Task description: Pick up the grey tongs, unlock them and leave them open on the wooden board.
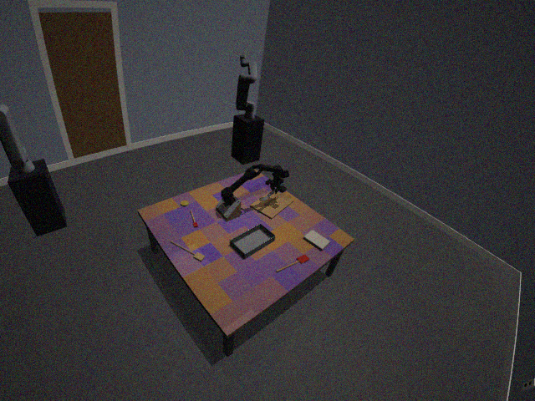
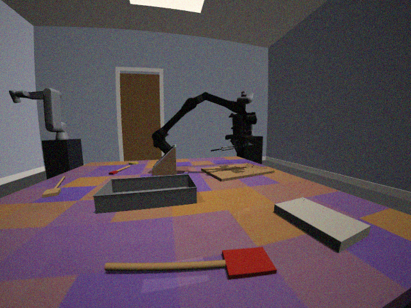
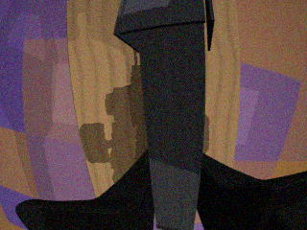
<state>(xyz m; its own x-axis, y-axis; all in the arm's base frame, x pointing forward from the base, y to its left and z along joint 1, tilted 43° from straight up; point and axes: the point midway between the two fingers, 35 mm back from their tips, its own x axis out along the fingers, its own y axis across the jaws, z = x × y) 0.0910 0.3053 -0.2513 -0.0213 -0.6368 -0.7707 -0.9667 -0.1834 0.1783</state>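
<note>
My gripper tip is 110 mm above the wooden board. The rest, counted from my gripper tip: roasting tin 290 mm ahead, 450 mm to the right, 90 mm below; then white block 550 mm ahead, 10 mm to the right, 100 mm below; then red spatula 620 mm ahead, 310 mm to the right, 110 mm below.
</note>
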